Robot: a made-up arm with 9 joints. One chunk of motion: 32 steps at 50 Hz.
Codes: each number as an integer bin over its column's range. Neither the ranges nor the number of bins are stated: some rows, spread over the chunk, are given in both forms.
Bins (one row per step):
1: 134 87 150 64 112 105
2: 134 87 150 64 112 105
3: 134 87 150 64 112 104
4: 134 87 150 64 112 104
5: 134 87 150 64 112 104
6: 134 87 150 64 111 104
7: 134 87 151 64 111 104
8: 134 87 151 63 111 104
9: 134 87 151 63 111 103
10: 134 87 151 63 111 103
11: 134 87 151 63 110 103
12: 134 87 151 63 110 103
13: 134 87 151 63 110 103
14: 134 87 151 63 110 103
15: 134 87 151 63 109 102
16: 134 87 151 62 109 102
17: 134 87 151 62 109 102
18: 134 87 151 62 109 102
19: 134 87 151 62 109 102
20: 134 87 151 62 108 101
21: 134 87 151 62 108 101
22: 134 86 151 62 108 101
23: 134 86 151 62 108 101
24: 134 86 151 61 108 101
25: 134 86 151 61 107 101
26: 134 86 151 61 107 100
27: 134 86 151 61 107 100
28: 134 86 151 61 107 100
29: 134 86 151 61 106 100
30: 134 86 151 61 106 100
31: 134 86 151 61 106 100
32: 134 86 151 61 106 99
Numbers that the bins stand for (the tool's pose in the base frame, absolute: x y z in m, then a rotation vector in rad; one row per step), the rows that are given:
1: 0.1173 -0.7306 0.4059 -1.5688 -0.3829 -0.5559
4: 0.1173 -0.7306 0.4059 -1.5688 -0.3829 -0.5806
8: 0.1173 -0.7306 0.4239 -1.5935 -0.4076 -0.5806
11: 0.1173 -0.7306 0.4239 -1.5935 -0.4324 -0.6053
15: 0.1173 -0.7306 0.4239 -1.5935 -0.4571 -0.6300
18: 0.1173 -0.7306 0.4239 -1.6182 -0.4571 -0.6300
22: 0.1173 -0.7486 0.4239 -1.6182 -0.4818 -0.6547
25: 0.1173 -0.7486 0.4239 -1.6429 -0.5065 -0.6547
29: 0.1173 -0.7486 0.4239 -1.6429 -0.5312 -0.6794
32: 0.1173 -0.7486 0.4239 -1.6429 -0.5312 -0.7041
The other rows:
2: 0.1173 -0.7306 0.4059 -1.5688 -0.3829 -0.5559
3: 0.1173 -0.7306 0.4059 -1.5688 -0.3829 -0.5806
5: 0.1173 -0.7306 0.4059 -1.5688 -0.3829 -0.5806
6: 0.1173 -0.7306 0.4059 -1.5688 -0.4076 -0.5806
7: 0.1173 -0.7306 0.4239 -1.5688 -0.4076 -0.5806
9: 0.1173 -0.7306 0.4239 -1.5935 -0.4076 -0.6053
10: 0.1173 -0.7306 0.4239 -1.5935 -0.4076 -0.6053
12: 0.1173 -0.7306 0.4239 -1.5935 -0.4324 -0.6053
13: 0.1173 -0.7306 0.4239 -1.5935 -0.4324 -0.6053
14: 0.1173 -0.7306 0.4239 -1.5935 -0.4324 -0.6053
16: 0.1173 -0.7306 0.4239 -1.6182 -0.4571 -0.6300
17: 0.1173 -0.7306 0.4239 -1.6182 -0.4571 -0.6300
19: 0.1173 -0.7306 0.4239 -1.6182 -0.4571 -0.6300
20: 0.1173 -0.7306 0.4239 -1.6182 -0.4818 -0.6547
21: 0.1173 -0.7306 0.4239 -1.6182 -0.4818 -0.6547
23: 0.1173 -0.7486 0.4239 -1.6182 -0.4818 -0.6547
24: 0.1173 -0.7486 0.4239 -1.6429 -0.4818 -0.6547
26: 0.1173 -0.7486 0.4239 -1.6429 -0.5065 -0.6794
27: 0.1173 -0.7486 0.4239 -1.6429 -0.5065 -0.6794
28: 0.1173 -0.7486 0.4239 -1.6429 -0.5065 -0.6794
30: 0.1173 -0.7486 0.4239 -1.6429 -0.5312 -0.6794
31: 0.1173 -0.7486 0.4239 -1.6429 -0.5312 -0.6794

